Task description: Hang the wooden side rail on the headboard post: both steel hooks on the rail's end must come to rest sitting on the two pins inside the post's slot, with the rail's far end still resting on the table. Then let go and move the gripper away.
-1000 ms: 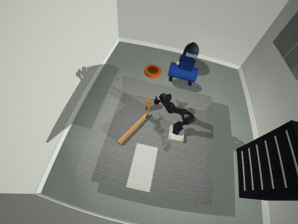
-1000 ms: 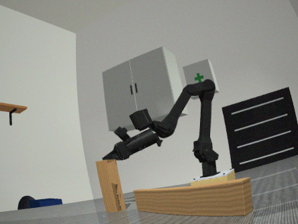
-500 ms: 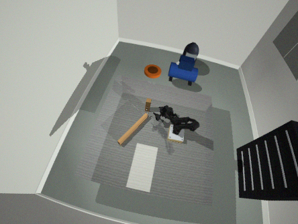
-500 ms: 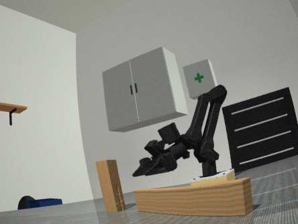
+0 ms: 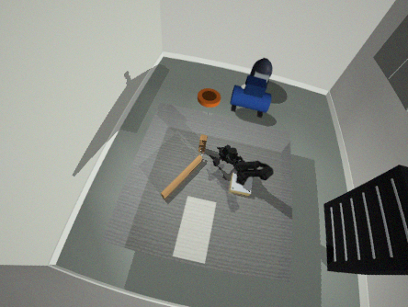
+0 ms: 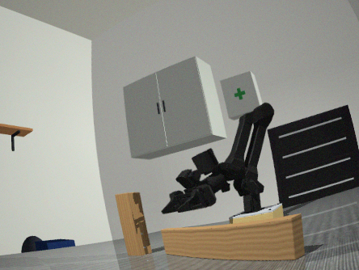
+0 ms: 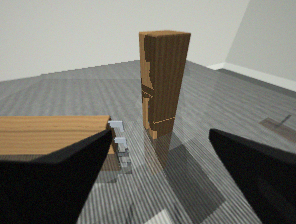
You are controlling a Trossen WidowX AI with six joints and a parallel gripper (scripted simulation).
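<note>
The wooden headboard post is 100 mm ahead of my gripper tip, 40 mm to the right of it and 30 mm below it.
</note>
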